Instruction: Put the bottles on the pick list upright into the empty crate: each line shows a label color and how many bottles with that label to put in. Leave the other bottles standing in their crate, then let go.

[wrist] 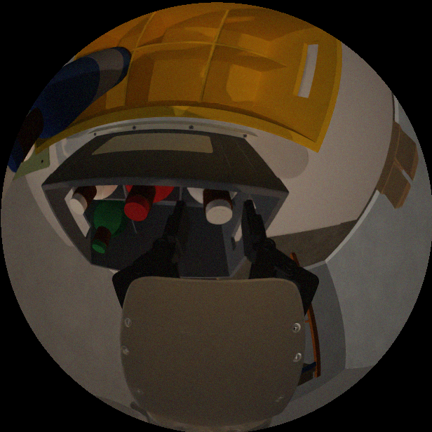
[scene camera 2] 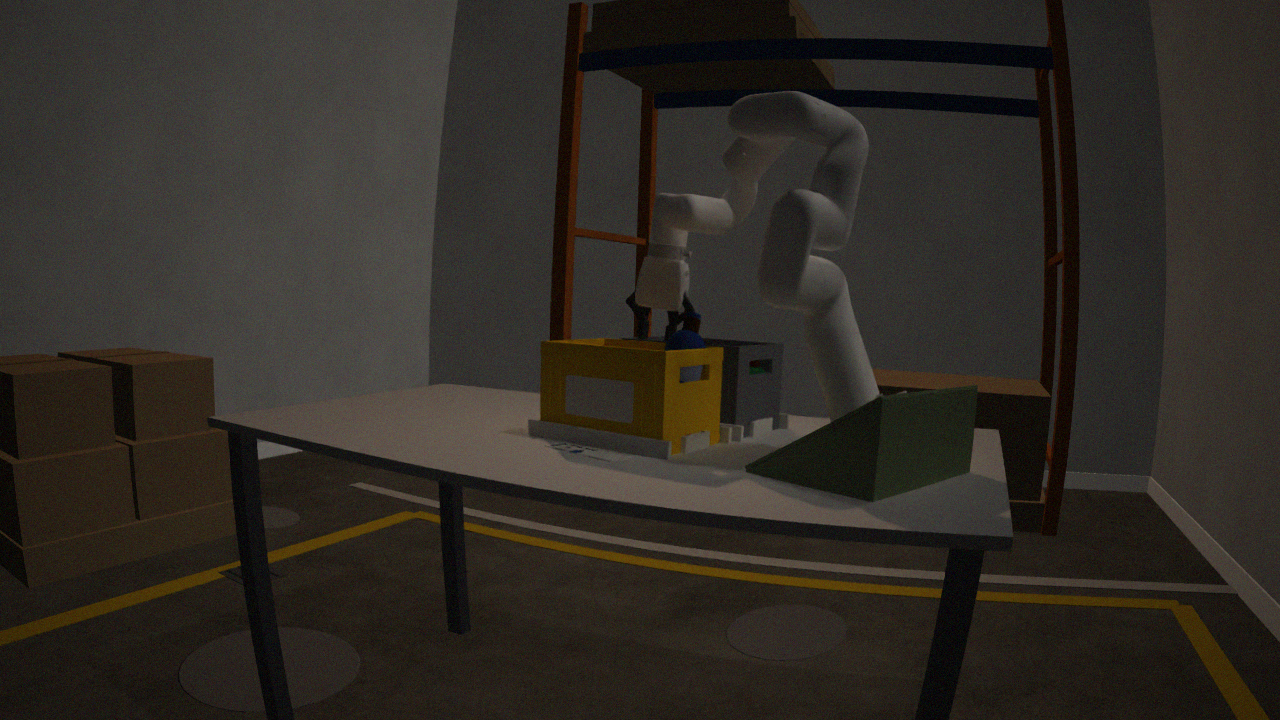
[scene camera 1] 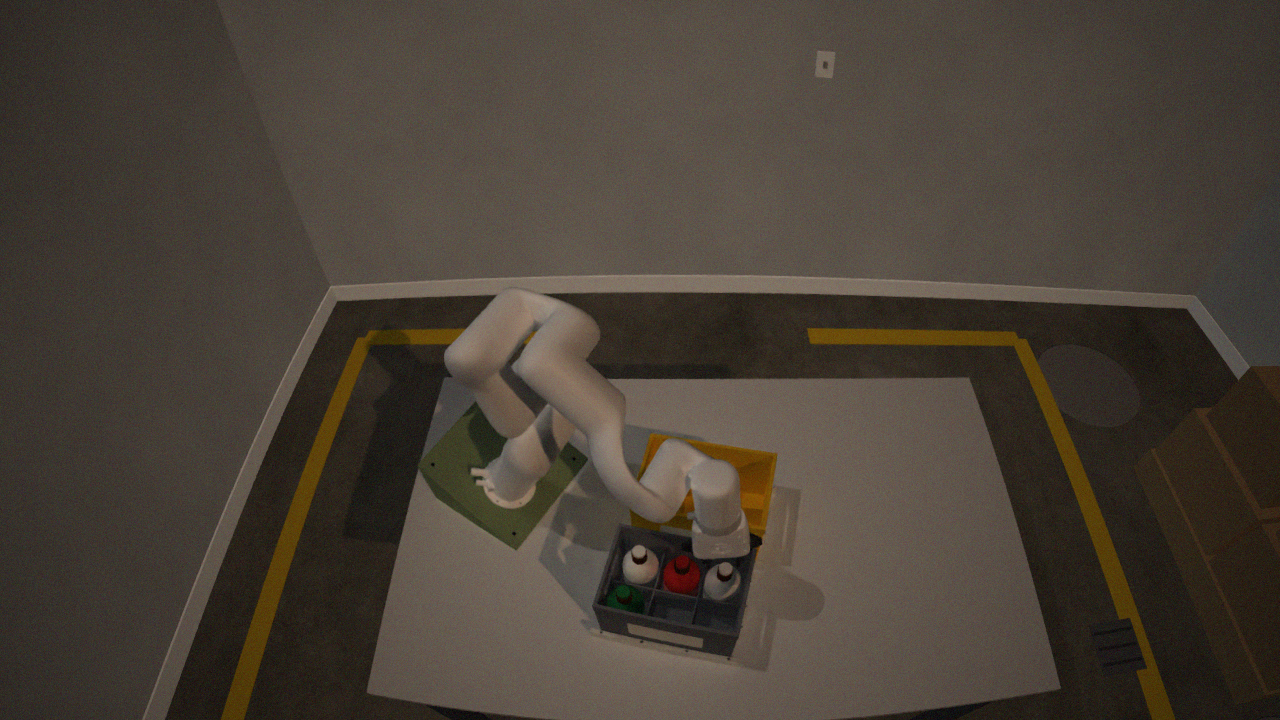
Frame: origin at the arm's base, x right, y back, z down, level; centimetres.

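Where they show: gripper, fingertip midpoint: (scene camera 1: 723, 561); arm's base at its link origin: (scene camera 1: 508, 482).
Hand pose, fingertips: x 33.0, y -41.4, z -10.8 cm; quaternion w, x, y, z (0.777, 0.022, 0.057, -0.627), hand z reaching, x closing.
Things, the pixels of their top centre, and the offset from my fingertips. Level surfaces: height alone.
- grey crate at its top centre: (scene camera 1: 676, 578) (scene camera 2: 703, 340) dx +1.9, dy +9.5, dz -0.7 cm
- right white bottle at its top centre: (scene camera 1: 725, 567) dx +1.2, dy -0.2, dz +0.5 cm
- red bottle at its top centre: (scene camera 1: 682, 561) dx -2.1, dy +7.5, dz +0.5 cm
- green bottle at its top centre: (scene camera 1: 623, 591) dx +2.0, dy +19.7, dz +0.5 cm
- blue bottle at its top centre: (scene camera 2: 685, 311) dx -17.8, dy +8.7, dz -6.9 cm
- white table at its surface level: dz +16.8 cm
My gripper (scene camera 1: 723, 546) (scene camera 2: 657, 334) (wrist: 214, 211) is open, with its fingers above the grey crate (scene camera 1: 617, 621) (scene camera 2: 762, 394) (wrist: 165, 167). The cap of the right white bottle (scene camera 1: 721, 583) (wrist: 218, 212) shows between the fingertips in the wrist view; contact cannot be told. The grey crate also holds another white bottle (scene camera 1: 639, 569) (wrist: 78, 204), a red bottle (scene camera 1: 681, 577) (wrist: 138, 207) and a green bottle (scene camera 1: 624, 601) (wrist: 107, 220), all upright. A blue bottle (scene camera 2: 687, 340) (wrist: 70, 95) stands in the yellow crate (scene camera 1: 711, 445) (scene camera 2: 689, 411) (wrist: 321, 120); the arm hides it in scene camera 1.
The two crates stand close together on the white table (scene camera 1: 895, 537) (scene camera 2: 402, 411). A green wedge-shaped block (scene camera 1: 474, 510) (scene camera 2: 926, 438) is at the arm's base. Small unreadable markings (scene camera 2: 577, 450) lie before the yellow crate. Cardboard boxes (scene camera 1: 1208, 501) (scene camera 2: 71, 465) stand beyond the table.
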